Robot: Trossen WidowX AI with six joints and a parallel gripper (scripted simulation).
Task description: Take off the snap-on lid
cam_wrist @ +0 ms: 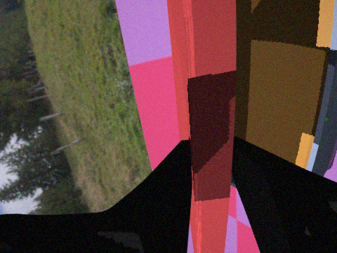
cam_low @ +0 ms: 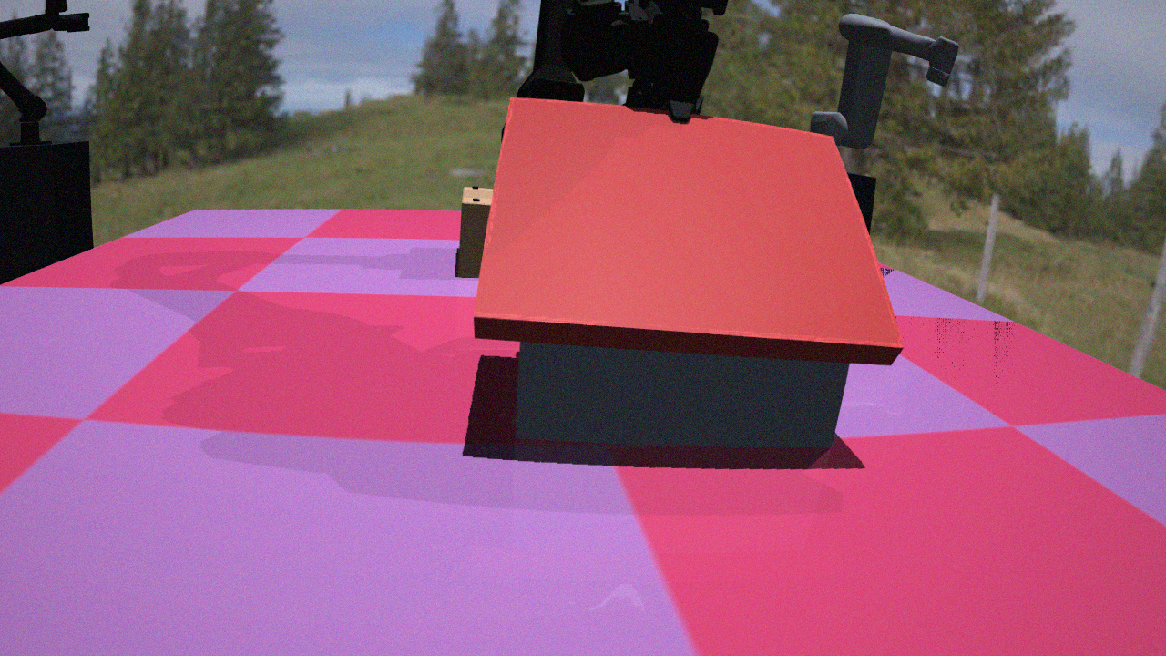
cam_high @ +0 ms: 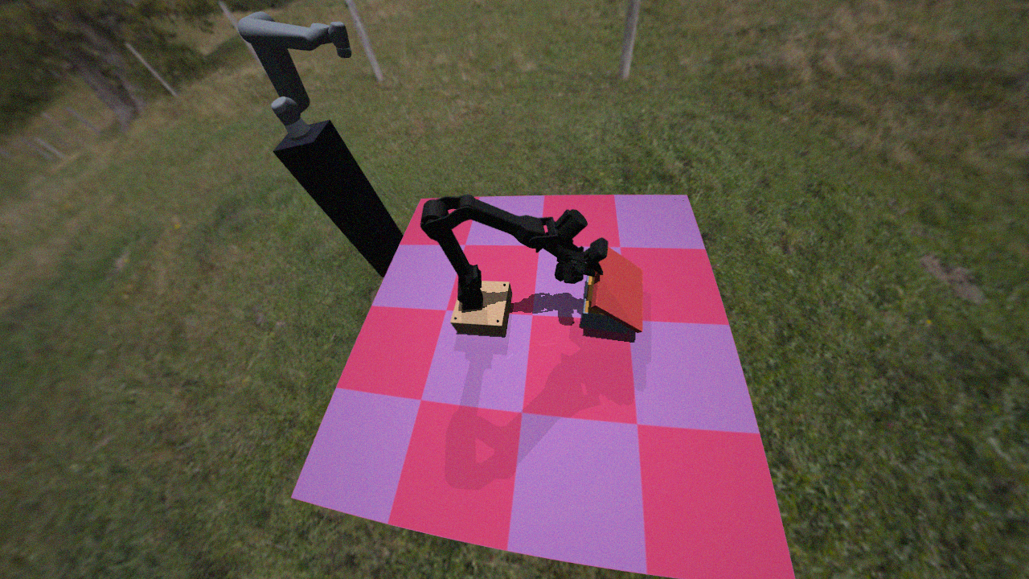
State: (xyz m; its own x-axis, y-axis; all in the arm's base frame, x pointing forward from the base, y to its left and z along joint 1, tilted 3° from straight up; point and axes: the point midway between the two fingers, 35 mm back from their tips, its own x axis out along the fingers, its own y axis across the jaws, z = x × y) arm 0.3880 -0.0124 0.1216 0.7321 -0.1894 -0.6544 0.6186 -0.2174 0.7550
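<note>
Now: gripper tip 70 mm short of the orange-red lid, 50 mm above it and 20 mm to the left of it. From my gripper tip the other things lie so: grey-blue storage box: 130 mm below, 40 mm ahead, 10 mm to the right.
</note>
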